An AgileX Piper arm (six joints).
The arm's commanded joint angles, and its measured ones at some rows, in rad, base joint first. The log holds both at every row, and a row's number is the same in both.
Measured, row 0:
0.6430 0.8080 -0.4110 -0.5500 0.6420 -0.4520
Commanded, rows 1 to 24:
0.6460 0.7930 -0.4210 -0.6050 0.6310 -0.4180
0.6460 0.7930 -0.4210 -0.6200 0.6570 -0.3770
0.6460 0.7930 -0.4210 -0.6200 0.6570 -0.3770
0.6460 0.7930 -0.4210 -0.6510 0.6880 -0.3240
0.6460 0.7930 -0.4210 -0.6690 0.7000 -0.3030
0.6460 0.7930 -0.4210 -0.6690 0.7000 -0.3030
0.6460 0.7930 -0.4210 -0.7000 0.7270 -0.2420
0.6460 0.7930 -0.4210 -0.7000 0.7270 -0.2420
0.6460 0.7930 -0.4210 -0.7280 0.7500 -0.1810
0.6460 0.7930 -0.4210 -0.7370 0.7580 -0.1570
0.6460 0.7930 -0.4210 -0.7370 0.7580 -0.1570
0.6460 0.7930 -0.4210 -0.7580 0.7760 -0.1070
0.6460 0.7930 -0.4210 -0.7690 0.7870 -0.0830
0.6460 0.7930 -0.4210 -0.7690 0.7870 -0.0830
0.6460 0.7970 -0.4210 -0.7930 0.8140 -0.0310
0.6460 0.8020 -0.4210 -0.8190 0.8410 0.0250
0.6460 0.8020 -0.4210 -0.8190 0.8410 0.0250
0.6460 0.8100 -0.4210 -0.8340 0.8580 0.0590
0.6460 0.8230 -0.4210 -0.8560 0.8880 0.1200
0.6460 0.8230 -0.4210 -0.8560 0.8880 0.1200
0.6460 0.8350 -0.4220 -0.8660 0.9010 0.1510
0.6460 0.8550 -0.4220 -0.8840 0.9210 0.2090
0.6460 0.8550 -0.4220 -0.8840 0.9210 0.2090
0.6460 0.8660 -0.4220 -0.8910 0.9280 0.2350
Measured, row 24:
0.6430 0.8440 -0.4110 -0.7920 0.9010 0.1490
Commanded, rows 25 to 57:
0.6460 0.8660 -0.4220 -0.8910 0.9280 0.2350
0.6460 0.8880 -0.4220 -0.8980 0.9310 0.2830
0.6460 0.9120 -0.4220 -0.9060 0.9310 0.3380
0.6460 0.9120 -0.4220 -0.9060 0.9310 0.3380
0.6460 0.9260 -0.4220 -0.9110 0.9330 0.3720
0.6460 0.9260 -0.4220 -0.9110 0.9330 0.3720
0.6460 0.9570 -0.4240 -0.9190 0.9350 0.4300
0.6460 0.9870 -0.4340 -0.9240 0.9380 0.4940
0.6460 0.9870 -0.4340 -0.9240 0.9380 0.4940
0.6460 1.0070 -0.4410 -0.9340 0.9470 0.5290
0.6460 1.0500 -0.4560 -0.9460 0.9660 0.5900
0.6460 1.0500 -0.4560 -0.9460 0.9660 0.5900
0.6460 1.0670 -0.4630 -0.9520 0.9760 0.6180
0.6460 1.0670 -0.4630 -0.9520 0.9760 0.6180
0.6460 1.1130 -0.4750 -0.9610 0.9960 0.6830
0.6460 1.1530 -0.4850 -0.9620 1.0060 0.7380
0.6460 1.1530 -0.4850 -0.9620 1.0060 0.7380
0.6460 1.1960 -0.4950 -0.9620 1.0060 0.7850
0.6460 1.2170 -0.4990 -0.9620 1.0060 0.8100
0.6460 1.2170 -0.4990 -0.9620 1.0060 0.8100
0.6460 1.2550 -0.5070 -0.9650 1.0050 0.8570
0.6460 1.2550 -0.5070 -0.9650 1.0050 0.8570
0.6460 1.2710 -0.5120 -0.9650 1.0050 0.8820
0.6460 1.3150 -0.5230 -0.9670 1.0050 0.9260
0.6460 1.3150 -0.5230 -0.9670 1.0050 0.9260
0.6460 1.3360 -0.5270 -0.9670 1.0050 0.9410
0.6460 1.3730 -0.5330 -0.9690 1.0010 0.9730
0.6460 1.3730 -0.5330 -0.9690 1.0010 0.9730
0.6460 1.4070 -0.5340 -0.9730 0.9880 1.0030
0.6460 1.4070 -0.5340 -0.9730 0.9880 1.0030
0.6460 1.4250 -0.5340 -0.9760 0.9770 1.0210
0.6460 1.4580 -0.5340 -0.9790 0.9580 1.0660
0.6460 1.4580 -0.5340 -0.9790 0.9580 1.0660
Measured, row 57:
0.6430 1.4220 -0.5230 -0.9100 0.9380 1.0080
